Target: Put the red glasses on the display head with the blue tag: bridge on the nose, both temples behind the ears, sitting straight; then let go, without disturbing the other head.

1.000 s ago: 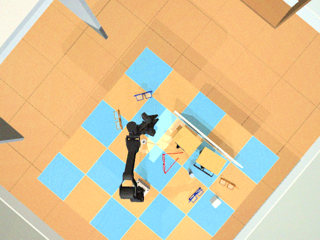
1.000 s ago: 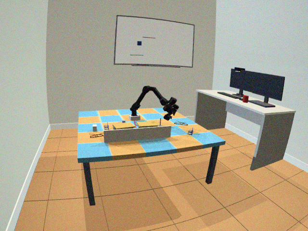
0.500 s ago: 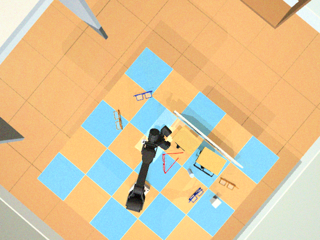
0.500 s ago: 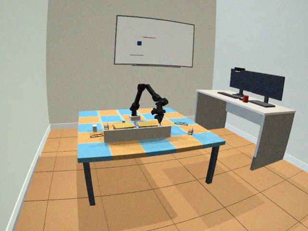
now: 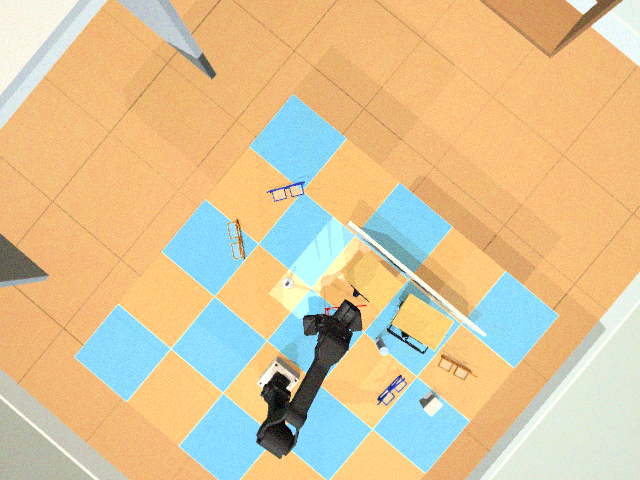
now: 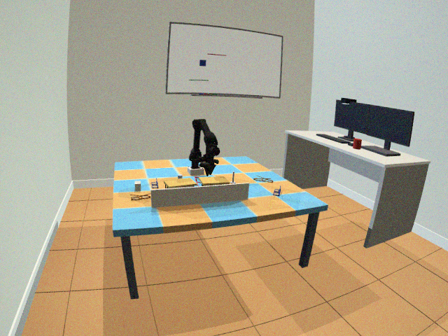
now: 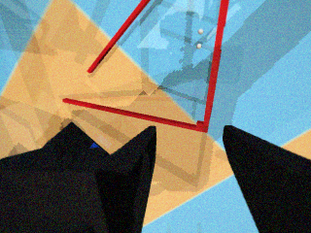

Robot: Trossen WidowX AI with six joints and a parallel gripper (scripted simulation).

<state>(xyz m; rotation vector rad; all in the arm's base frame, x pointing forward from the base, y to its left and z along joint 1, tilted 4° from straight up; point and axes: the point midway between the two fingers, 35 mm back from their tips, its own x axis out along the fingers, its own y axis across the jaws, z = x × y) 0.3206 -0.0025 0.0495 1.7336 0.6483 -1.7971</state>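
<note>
My gripper tip is 6 cm above the red glasses and 5 cm to the left of it. The rest, counted from my gripper tip: white cube: 49 cm to the right, 5 cm below, 5 cm behind; blue glasses: 36 cm to the right, 10 cm behind, 6 cm below; long white panel: 28 cm ahead, 15 cm to the right, 2 cm below.
</note>
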